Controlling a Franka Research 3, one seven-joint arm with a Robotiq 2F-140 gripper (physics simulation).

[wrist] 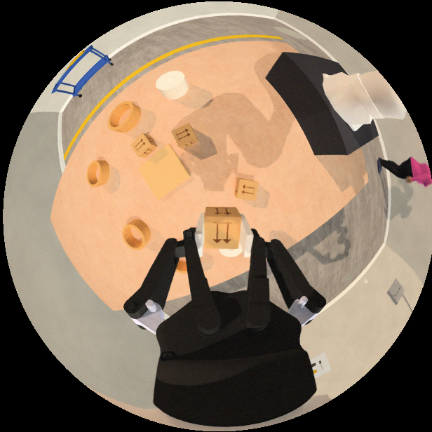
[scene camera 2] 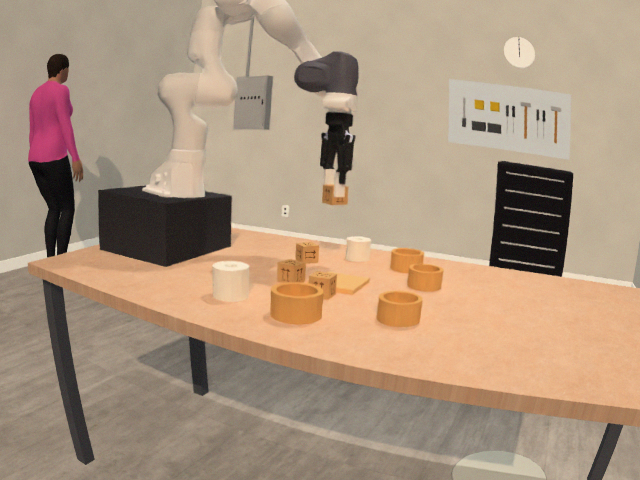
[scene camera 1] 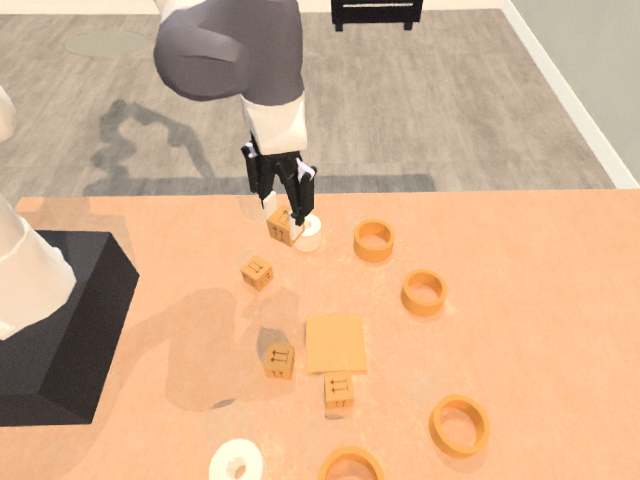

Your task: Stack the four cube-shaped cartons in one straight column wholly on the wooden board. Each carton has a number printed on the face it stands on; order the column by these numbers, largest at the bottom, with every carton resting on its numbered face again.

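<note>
My gripper [scene camera 1: 283, 219] [scene camera 2: 334, 191] [wrist: 221, 221] points down and is shut on a carton [scene camera 1: 280, 232] [scene camera 2: 327, 194] [wrist: 222, 235], held high above the table. Its underside is hidden. A second carton [scene camera 1: 256, 272] [scene camera 2: 307, 252] [wrist: 247, 189] stands on the table at the back. A third carton [scene camera 1: 279, 361] [scene camera 2: 291, 271] [wrist: 185, 136] stands beside the wooden board, on the robot base's side. A fourth carton [scene camera 1: 338, 390] [scene camera 2: 322, 284] [wrist: 144, 145] stands at the board's near edge in scene camera 1. The wooden board [scene camera 1: 336, 343] [scene camera 2: 352, 282] [wrist: 165, 172] bears no carton. No numbers are readable.
Orange rings [scene camera 1: 373, 255] [scene camera 1: 423, 306] [scene camera 1: 436, 431] lie right of the board, and another ring [scene camera 2: 296, 308] lies near the front. A white roll [scene camera 1: 306, 242] [scene camera 2: 358, 249] stands at the back, another white roll [scene camera 2: 231, 281] [wrist: 172, 86] at the front left. The black robot base [scene camera 2: 165, 227] is at the left.
</note>
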